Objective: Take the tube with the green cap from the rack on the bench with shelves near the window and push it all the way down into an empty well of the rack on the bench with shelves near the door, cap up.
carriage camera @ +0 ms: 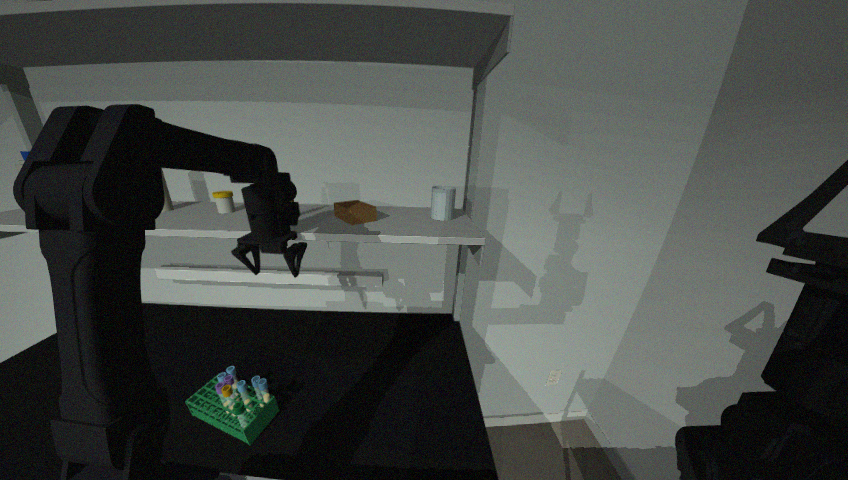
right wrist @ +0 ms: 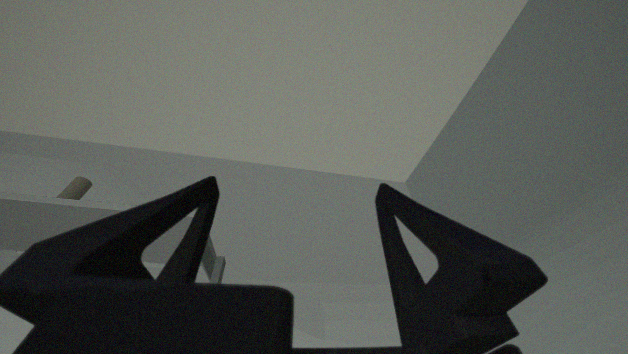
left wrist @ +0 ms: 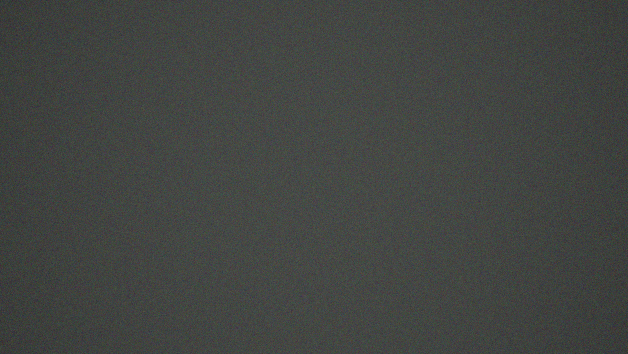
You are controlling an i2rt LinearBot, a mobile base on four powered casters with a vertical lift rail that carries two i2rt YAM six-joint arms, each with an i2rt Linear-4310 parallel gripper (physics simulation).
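Places are measured from the left arm's base along level axes (x right, y ahead, z up), in millimetres.
Where they show: left gripper, fingertip midpoint: (carriage camera: 276, 275) (left wrist: 300, 153); right gripper, fingertip midpoint: (right wrist: 298, 188).
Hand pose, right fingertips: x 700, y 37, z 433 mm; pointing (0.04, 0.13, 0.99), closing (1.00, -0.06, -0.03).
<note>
Things, the pixels of their centre, and the offset from my right fingertips. "pt": a spot on its surface instead. Level surfaces: height alone.
- green rack at a spot on its surface: (carriage camera: 261, 425) pt dy +185, dx -738, dz -648 mm
- black bench top at its surface level: dz -667 mm
- tube with the green cap, body centre: (carriage camera: 243, 421) dy +165, dx -756, dz -603 mm
- yellow-lidded jar at a spot on its surface: (carriage camera: 224, 203) pt dy +497, dx -954, dz -179 mm
- brown box at a spot on its surface: (carriage camera: 355, 212) pt dy +441, dx -544, dz -177 mm
- pale cylinder at a spot on its surface: (carriage camera: 443, 203) pt dy +516, dx -313, dz -159 mm
- upper shelf at its surface level: dz +228 mm
A green rack (carriage camera: 261, 425) stands on the black bench top (carriage camera: 368, 368) in the lower left of the carriage view. It holds several tubes with blue, purple and orange caps. The tube with the green cap (carriage camera: 239, 407) stands in its near part, cap up. My left gripper (carriage camera: 276, 274) is open and points down, high above the bench, up and to the right of the rack in the picture. The left wrist view shows a plain grey surface. My right gripper (right wrist: 298, 188) is open with nothing between its fingers, pointing toward wall and ceiling. The other rack does not show.
A shelf (carriage camera: 410, 239) crosses behind my left gripper. On it are a yellow-lidded jar (carriage camera: 224, 203), a brown box (carriage camera: 355, 212) and a pale cylinder (carriage camera: 443, 203). An upper shelf (carriage camera: 255, 38) is above. A wall (carriage camera: 595, 148) rises beyond the bench's right edge.
</note>
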